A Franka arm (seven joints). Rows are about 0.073 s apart.
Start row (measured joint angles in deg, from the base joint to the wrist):
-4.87, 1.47, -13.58, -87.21, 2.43, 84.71, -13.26
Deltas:
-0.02, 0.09, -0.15, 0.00, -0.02, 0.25, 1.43
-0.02, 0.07, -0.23, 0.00, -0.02, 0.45, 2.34
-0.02, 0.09, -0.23, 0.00, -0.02, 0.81, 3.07
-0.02, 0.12, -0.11, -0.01, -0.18, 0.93, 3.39
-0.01, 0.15, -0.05, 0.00, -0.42, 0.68, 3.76
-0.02, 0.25, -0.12, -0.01, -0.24, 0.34, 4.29
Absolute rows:
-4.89, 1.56, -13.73, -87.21, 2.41, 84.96, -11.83
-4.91, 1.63, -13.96, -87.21, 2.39, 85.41, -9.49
-4.93, 1.72, -14.19, -87.21, 2.37, 86.22, -6.42
-4.95, 1.84, -14.30, -87.22, 2.19, 87.15, -3.03
-4.96, 1.99, -14.35, -87.22, 1.77, 87.83, 0.73
-4.98, 2.24, -14.47, -87.23, 1.53, 88.17, 5.02

